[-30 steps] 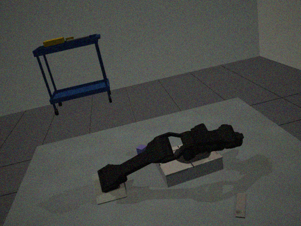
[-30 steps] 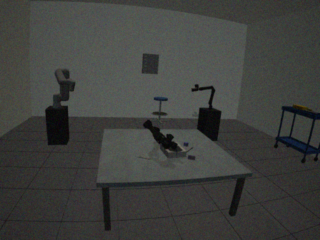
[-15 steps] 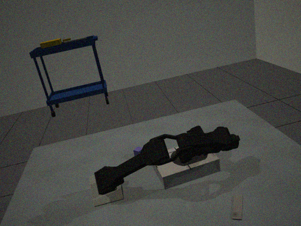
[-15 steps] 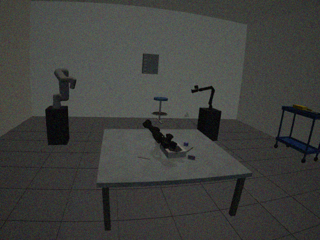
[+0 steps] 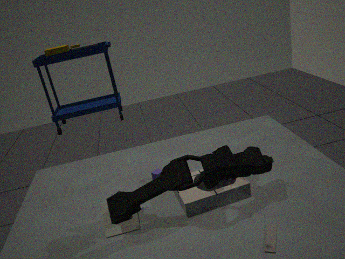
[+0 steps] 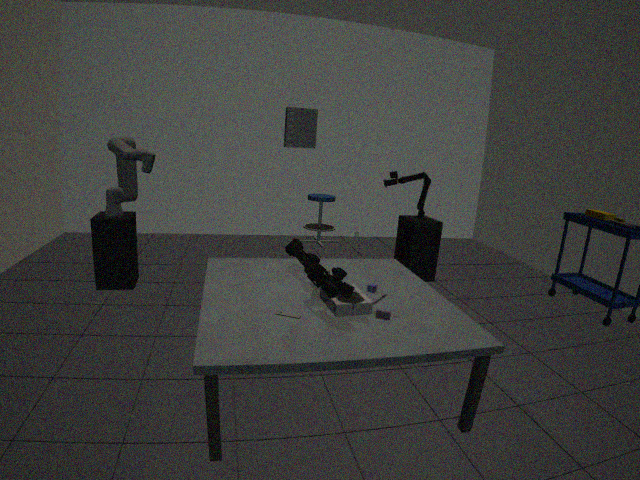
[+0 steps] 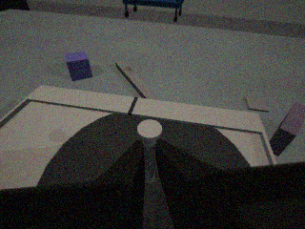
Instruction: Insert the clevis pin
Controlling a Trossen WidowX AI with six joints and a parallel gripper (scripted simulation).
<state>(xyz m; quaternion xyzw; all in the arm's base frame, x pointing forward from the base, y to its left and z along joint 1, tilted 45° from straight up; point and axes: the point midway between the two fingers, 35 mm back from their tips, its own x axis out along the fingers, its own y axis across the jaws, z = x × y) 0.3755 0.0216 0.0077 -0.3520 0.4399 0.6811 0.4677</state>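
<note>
The rimmed steel tray is 30 mm behind my gripper tip, 10 mm to the right of it and 50 mm below it. From my gripper tip the other things lie so: purple cube 180 mm behind, 200 mm to the left, 70 mm below; steel clevis pin 10 mm below; dark aluminium disc 30 mm below.
</note>
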